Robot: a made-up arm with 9 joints. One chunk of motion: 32 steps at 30 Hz.
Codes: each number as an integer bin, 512 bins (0 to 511) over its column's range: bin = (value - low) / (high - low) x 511, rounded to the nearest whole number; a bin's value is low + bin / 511 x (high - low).
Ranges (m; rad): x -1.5..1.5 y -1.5..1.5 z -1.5..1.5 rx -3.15..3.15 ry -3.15..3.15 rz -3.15..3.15
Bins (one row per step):
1: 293 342 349 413 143 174
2: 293 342 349 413 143 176
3: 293 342 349 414 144 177
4: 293 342 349 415 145 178
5: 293 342 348 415 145 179
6: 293 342 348 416 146 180
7: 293 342 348 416 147 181
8: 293 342 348 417 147 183
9: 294 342 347 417 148 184
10: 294 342 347 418 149 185
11: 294 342 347 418 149 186
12: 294 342 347 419 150 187
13: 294 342 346 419 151 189
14: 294 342 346 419 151 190
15: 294 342 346 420 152 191
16: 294 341 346 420 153 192
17: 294 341 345 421 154 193
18: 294 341 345 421 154 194
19: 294 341 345 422 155 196
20: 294 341 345 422 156 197
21: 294 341 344 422 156 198
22: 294 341 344 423 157 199
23: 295 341 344 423 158 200
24: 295 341 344 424 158 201
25: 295 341 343 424 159 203
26: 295 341 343 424 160 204
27: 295 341 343 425 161 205
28: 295 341 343 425 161 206
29: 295 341 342 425 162 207
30: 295 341 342 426 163 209
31: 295 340 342 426 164 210
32: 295 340 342 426 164 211
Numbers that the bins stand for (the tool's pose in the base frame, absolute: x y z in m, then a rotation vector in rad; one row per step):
1: 0.2202 0.5078 0.5489 1.9418 -1.3870 -1.0048
2: 0.2202 0.5078 0.5489 1.9418 -1.3870 -0.9801
3: 0.2202 0.5078 0.5489 1.9541 -1.3747 -0.9678
4: 0.2202 0.5078 0.5489 1.9664 -1.3623 -0.9555
5: 0.2202 0.5078 0.5431 1.9664 -1.3623 -0.9432
6: 0.2202 0.5078 0.5431 1.9788 -1.3500 -0.9308
7: 0.2202 0.5078 0.5431 1.9788 -1.3377 -0.9185
8: 0.2202 0.5078 0.5431 1.9911 -1.3377 -0.8938
9: 0.2260 0.5078 0.5372 1.9911 -1.3253 -0.8815
10: 0.2260 0.5078 0.5372 2.0034 -1.3130 -0.8692
11: 0.2260 0.5078 0.5372 2.0034 -1.3130 -0.8568
12: 0.2260 0.5078 0.5372 2.0158 -1.3007 -0.8445
13: 0.2260 0.5078 0.5313 2.0158 -1.2884 -0.8199
14: 0.2260 0.5078 0.5313 2.0158 -1.2884 -0.8075
15: 0.2260 0.5078 0.5313 2.0281 -1.2760 -0.7952
16: 0.2260 0.5020 0.5313 2.0281 -1.2637 -0.7829
17: 0.2260 0.5020 0.5254 2.0404 -1.2514 -0.7705
18: 0.2260 0.5020 0.5254 2.0404 -1.2514 -0.7582
19: 0.2260 0.5020 0.5254 2.0527 -1.2390 -0.7336
20: 0.2260 0.5020 0.5254 2.0527 -1.2267 -0.7212
21: 0.2260 0.5020 0.5196 2.0527 -1.2267 -0.7089
22: 0.2260 0.5020 0.5196 2.0651 -1.2144 -0.6966
23: 0.2319 0.5020 0.5196 2.0651 -1.2021 -0.6842
24: 0.2319 0.5020 0.5196 2.0774 -1.2021 -0.6719
25: 0.2319 0.5020 0.5137 2.0774 -1.1897 -0.6473
26: 0.2319 0.5020 0.5137 2.0774 -1.1774 -0.6349
27: 0.2319 0.5020 0.5137 2.0897 -1.1651 -0.6226
28: 0.2319 0.5020 0.5137 2.0897 -1.1651 -0.6103
29: 0.2319 0.5020 0.5078 2.0897 -1.1527 -0.5979
30: 0.2319 0.5020 0.5078 2.1021 -1.1404 -0.5733
31: 0.2319 0.4961 0.5078 2.1021 -1.1281 -0.5610
32: 0.2319 0.4961 0.5078 2.1021 -1.1281 -0.5486

